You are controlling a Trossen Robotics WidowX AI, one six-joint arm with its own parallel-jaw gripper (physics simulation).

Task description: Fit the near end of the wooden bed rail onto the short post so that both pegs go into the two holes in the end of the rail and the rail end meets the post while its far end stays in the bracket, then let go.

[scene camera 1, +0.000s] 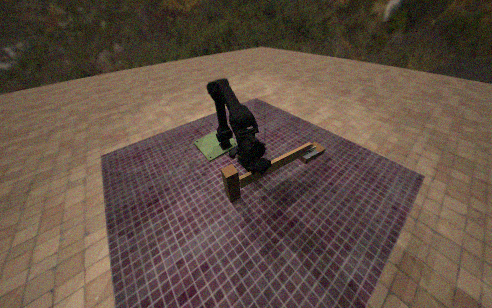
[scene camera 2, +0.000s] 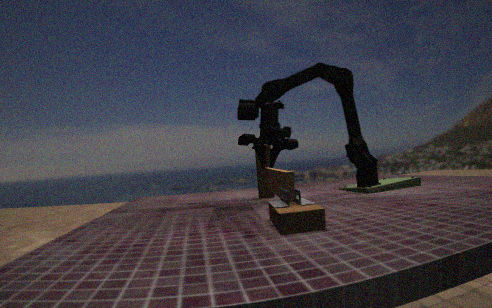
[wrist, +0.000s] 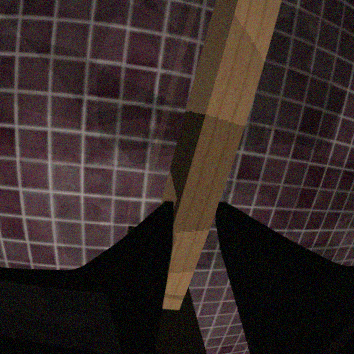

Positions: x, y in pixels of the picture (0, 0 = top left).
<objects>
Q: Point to a short post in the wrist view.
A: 174, 324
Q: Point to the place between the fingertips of the gripper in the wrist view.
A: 194, 209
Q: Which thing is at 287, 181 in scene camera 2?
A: A wooden bed rail.
</objects>
